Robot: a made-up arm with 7 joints. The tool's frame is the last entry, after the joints. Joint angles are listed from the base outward.
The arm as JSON. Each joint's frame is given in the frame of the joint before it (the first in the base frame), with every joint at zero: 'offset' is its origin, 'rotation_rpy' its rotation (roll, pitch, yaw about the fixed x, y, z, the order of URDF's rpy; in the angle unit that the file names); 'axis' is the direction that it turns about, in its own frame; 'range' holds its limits. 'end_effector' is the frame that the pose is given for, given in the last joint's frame.
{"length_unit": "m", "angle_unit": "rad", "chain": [
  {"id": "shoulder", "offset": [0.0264, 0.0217, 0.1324], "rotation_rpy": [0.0, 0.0, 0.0], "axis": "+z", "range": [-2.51, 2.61]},
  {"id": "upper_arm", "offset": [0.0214, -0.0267, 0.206], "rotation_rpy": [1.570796, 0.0, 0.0], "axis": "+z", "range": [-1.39, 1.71]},
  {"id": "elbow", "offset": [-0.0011, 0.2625, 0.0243], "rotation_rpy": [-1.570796, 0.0, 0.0], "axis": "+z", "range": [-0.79, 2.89]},
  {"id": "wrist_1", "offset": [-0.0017, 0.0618, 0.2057], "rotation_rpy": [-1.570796, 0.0, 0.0], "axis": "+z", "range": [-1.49, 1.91]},
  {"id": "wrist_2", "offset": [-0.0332, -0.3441, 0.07], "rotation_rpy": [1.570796, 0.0, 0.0], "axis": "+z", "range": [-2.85, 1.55]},
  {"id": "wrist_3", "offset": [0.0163, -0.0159, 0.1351], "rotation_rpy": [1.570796, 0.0, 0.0], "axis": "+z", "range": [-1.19, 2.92]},
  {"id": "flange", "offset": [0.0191, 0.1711, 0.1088], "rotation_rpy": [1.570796, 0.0, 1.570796], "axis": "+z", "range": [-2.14, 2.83]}
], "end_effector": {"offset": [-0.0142, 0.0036, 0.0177], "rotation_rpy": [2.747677, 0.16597, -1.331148]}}
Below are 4 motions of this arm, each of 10 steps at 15 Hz.
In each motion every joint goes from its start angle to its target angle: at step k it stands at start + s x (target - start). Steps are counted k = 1, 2, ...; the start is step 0. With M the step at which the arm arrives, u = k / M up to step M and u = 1 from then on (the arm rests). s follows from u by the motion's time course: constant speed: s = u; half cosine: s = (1 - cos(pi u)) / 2; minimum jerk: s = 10 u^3 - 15 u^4 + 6 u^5.
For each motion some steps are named. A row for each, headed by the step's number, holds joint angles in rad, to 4 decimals.
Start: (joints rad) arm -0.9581 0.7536 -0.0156 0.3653 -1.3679 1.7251 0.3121
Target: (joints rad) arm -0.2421 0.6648 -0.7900 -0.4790 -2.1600 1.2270 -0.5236
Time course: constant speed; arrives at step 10
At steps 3, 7, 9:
3: -0.7433 0.7270 -0.2479 0.1120 -1.6055 1.5757 0.0614
7: -0.4569 0.6914 -0.5577 -0.2257 -1.9224 1.3764 -0.2729
9: -0.3137 0.6737 -0.7126 -0.3946 -2.0808 1.2768 -0.4400

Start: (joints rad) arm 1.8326 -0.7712 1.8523 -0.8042 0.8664 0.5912 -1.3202
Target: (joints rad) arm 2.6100 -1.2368 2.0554 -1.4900 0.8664 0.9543 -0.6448
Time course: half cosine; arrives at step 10
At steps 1, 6, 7, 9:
1: 1.8516 -0.7826 1.8573 -0.8210 0.8664 0.6001 -1.3037
6: 2.3414 -1.0759 1.9852 -1.2531 0.8664 0.8289 -0.8781
7: 2.4498 -1.1408 2.0135 -1.3487 0.8664 0.8795 -0.7840
9: 2.5910 -1.2254 2.0504 -1.4732 0.8664 0.9454 -0.6613

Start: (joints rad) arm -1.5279 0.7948 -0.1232 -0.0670 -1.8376 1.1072 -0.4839
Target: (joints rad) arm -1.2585 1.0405 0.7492 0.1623 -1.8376 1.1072 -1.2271
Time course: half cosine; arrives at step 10
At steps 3, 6, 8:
3: -1.4724 0.8454 0.0566 -0.0197 -1.8376 1.1072 -0.6371
6: -1.3516 0.9556 0.4478 0.0831 -1.8376 1.1072 -0.9703
8: -1.2842 1.0170 0.6659 0.1404 -1.8376 1.1072 -1.1561

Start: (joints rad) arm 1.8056 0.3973 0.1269 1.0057 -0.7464 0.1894 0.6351
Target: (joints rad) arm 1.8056 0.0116 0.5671 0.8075 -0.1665 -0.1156 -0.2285
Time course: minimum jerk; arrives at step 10
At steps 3, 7, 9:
3: 1.8056 0.3344 0.1987 0.9734 -0.6518 0.1397 0.4943
7: 1.8056 0.0745 0.4953 0.8398 -0.2611 -0.0659 -0.0877
9: 1.8056 0.0149 0.5633 0.8092 -0.1715 -0.1130 -0.2211

